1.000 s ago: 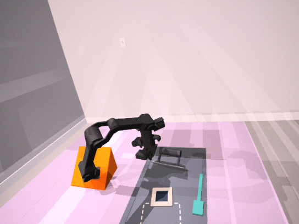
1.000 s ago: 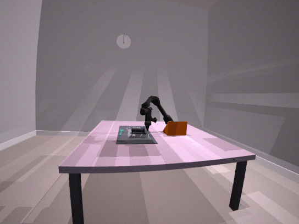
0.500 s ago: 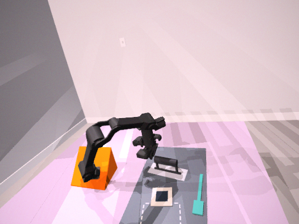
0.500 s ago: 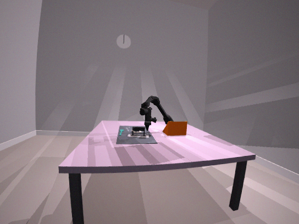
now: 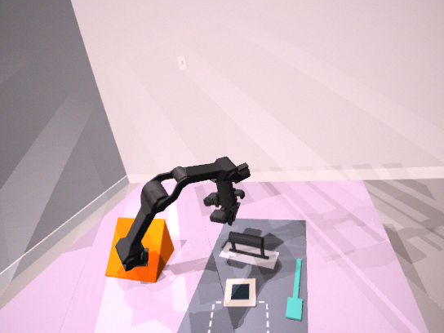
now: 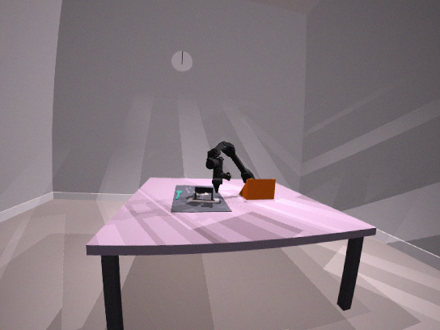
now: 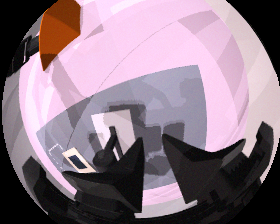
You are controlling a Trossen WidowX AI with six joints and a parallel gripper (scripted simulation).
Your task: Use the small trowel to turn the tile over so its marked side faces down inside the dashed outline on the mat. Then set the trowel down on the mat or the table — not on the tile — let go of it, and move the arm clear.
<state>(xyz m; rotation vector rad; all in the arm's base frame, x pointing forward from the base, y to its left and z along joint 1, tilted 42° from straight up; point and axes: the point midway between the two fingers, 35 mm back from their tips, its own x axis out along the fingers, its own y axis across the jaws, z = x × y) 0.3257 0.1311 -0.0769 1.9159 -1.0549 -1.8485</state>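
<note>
Right now the small trowel is 90 mm to the right of my gripper tip, 80 mm ahead of it and 40 mm below it. Round my gripper tip: tile 240 mm to the right, 70 mm below, 40 mm ahead; grey mat 200 mm to the right, 90 mm below, 70 mm ahead; teal trowel-shaped tool 240 mm to the right, 210 mm ahead, 70 mm below.
</note>
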